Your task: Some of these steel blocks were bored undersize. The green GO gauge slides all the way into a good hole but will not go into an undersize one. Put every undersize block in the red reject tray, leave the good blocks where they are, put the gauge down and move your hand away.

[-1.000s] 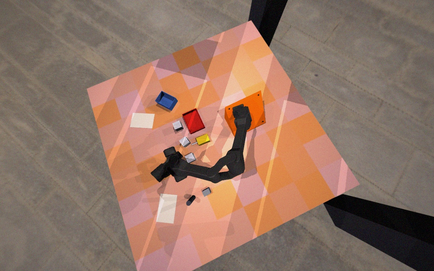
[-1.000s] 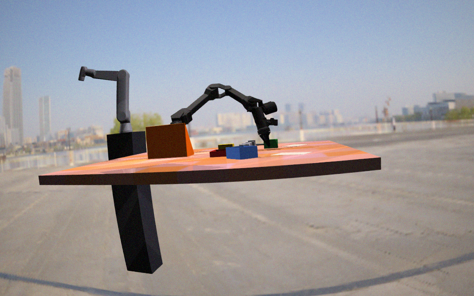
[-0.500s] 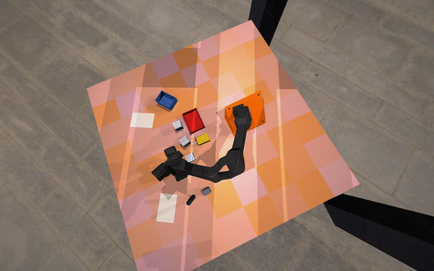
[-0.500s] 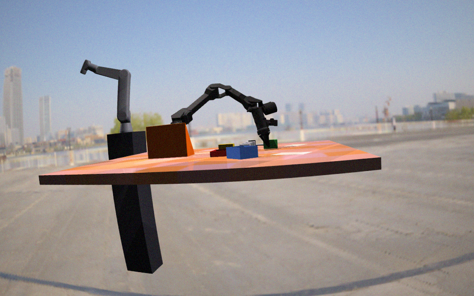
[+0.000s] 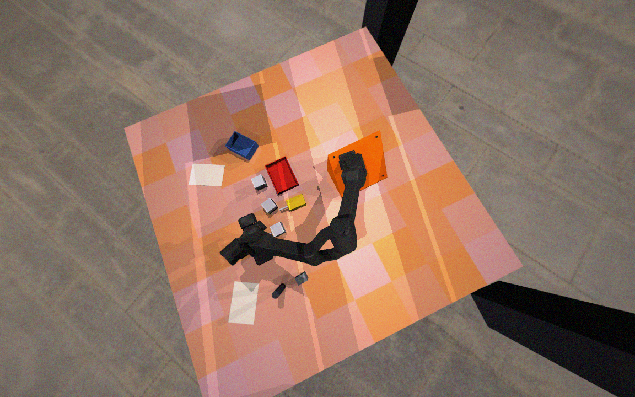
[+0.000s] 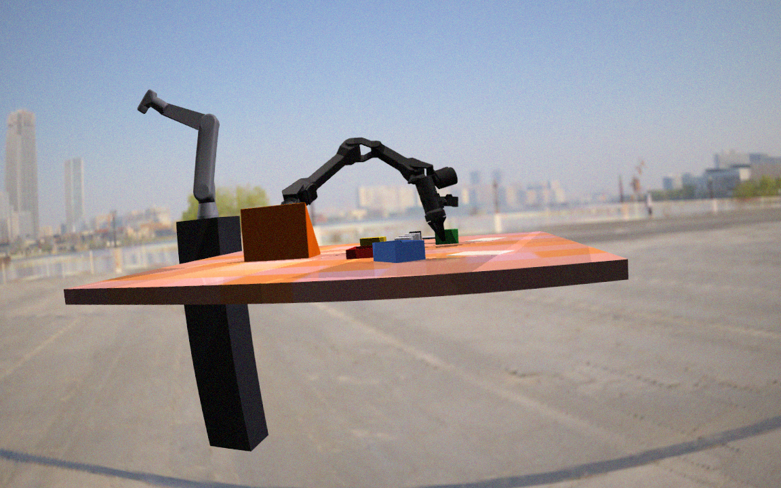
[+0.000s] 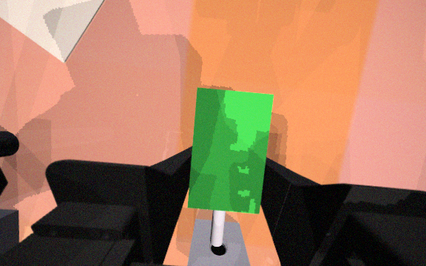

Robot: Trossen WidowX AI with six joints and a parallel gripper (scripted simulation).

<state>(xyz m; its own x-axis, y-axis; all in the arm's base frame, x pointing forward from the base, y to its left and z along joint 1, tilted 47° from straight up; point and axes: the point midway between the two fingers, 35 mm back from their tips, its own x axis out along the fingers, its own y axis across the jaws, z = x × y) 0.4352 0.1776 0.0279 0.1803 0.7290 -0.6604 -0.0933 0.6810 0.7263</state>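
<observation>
Right now my gripper tip is 20 mm past the green GO gauge and 10 mm below it. From my gripper tip the other things lie so: yellow gauge: 180 mm behind, 90 mm to the right, 10 mm above; then red reject tray: 230 mm to the right, 190 mm behind, 10 mm below; then small dark cube: 200 mm to the left, 120 mm behind, 10 mm above.
</observation>
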